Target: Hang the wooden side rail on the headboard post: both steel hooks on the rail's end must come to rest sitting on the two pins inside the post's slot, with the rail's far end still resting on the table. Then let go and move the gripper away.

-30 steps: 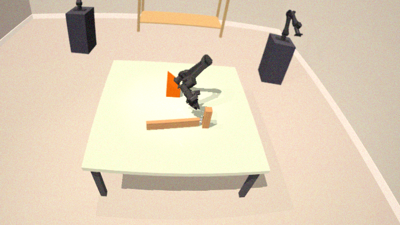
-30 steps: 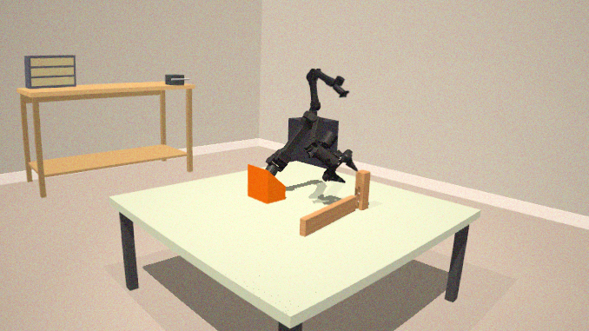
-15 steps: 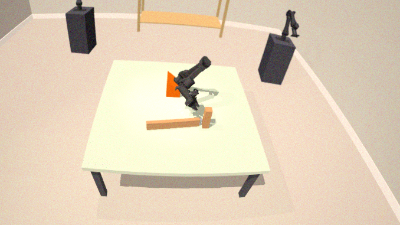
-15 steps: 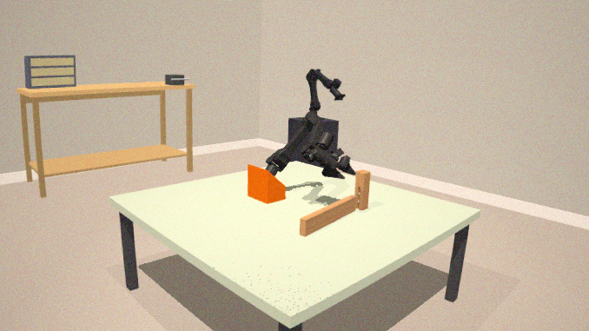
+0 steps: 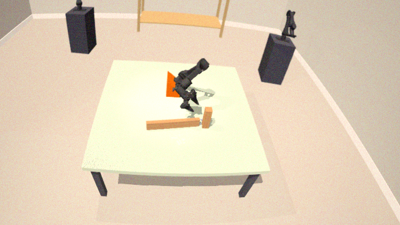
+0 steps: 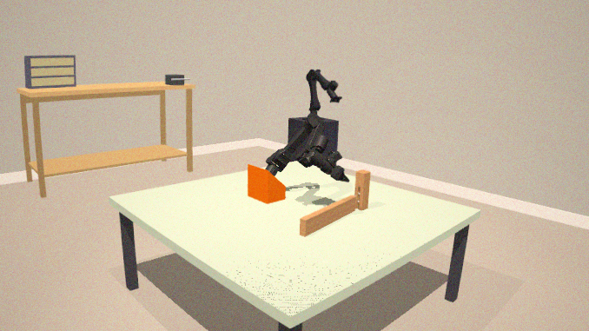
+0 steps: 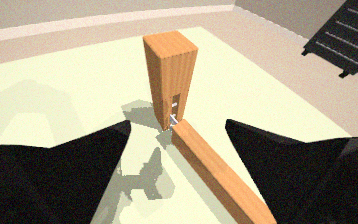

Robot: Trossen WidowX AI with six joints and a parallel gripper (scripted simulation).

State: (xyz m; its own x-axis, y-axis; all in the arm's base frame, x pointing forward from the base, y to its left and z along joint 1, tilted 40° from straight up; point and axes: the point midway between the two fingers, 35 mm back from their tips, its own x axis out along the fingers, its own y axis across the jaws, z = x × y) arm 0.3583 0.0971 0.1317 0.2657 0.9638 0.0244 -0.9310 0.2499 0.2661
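The upright headboard post lies 20 mm ahead of my gripper tip, 90 mm to the left of it and 60 mm below it.
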